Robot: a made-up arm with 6 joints. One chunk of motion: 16 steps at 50 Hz.
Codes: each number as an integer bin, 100 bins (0 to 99) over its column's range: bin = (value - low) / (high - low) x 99, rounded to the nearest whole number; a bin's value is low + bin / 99 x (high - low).
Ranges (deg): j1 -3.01..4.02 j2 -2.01..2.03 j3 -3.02..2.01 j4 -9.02..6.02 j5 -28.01..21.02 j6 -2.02..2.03
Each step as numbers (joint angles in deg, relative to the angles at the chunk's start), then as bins.
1 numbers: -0.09 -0.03 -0.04 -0.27 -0.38 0.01
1 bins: 41 49 59 58 56 50
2 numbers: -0.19 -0.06 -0.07 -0.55 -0.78 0.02
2 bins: 40 48 58 56 55 50
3 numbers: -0.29 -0.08 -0.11 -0.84 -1.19 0.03
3 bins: 38 47 57 54 54 50
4 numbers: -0.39 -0.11 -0.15 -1.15 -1.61 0.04
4 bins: 37 47 56 52 53 50
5 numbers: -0.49 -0.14 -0.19 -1.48 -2.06 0.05
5 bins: 35 46 56 50 52 51
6 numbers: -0.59 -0.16 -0.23 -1.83 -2.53 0.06
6 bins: 34 45 55 47 51 51
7 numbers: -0.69 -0.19 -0.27 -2.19 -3.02 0.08
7 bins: 33 45 54 45 50 51
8 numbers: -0.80 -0.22 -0.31 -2.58 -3.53 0.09
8 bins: 31 44 53 42 49 52
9 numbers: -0.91 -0.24 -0.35 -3.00 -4.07 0.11
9 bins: 30 43 53 40 48 52
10 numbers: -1.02 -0.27 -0.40 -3.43 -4.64 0.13
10 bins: 28 43 52 37 47 53
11 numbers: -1.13 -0.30 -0.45 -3.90 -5.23 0.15
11 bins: 26 42 51 34 46 53
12 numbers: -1.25 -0.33 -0.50 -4.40 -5.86 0.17
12 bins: 25 41 50 30 45 54
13 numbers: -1.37 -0.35 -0.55 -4.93 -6.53 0.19
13 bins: 23 41 49 27 43 54
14 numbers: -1.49 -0.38 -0.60 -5.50 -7.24 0.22
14 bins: 21 40 48 23 42 55
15 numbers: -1.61 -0.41 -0.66 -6.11 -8.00 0.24
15 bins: 20 39 46 19 40 55
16 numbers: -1.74 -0.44 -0.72 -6.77 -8.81 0.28
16 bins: 18 38 45 15 39 56
